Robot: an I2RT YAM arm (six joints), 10 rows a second.
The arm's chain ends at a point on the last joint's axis. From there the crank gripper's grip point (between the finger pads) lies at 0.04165 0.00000 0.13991 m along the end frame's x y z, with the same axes.
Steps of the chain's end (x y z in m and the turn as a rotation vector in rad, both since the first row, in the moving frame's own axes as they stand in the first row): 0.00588, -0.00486, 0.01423, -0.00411, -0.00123, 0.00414; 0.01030, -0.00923, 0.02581, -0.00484, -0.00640, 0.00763; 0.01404, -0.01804, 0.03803, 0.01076, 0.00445, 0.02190; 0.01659, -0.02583, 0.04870, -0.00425, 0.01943, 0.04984; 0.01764, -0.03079, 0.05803, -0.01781, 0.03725, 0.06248
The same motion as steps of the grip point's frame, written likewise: 0.00571, -0.00411, 0.01428, -0.00411, -0.00123, 0.00414; 0.00940, -0.00824, 0.02607, -0.00484, -0.00640, 0.00763; 0.01467, -0.01863, 0.03784, 0.01076, 0.00445, 0.02190; 0.01923, -0.02309, 0.04786, -0.00425, 0.01943, 0.04984; 0.02266, -0.02555, 0.05634, -0.01781, 0.03725, 0.06248
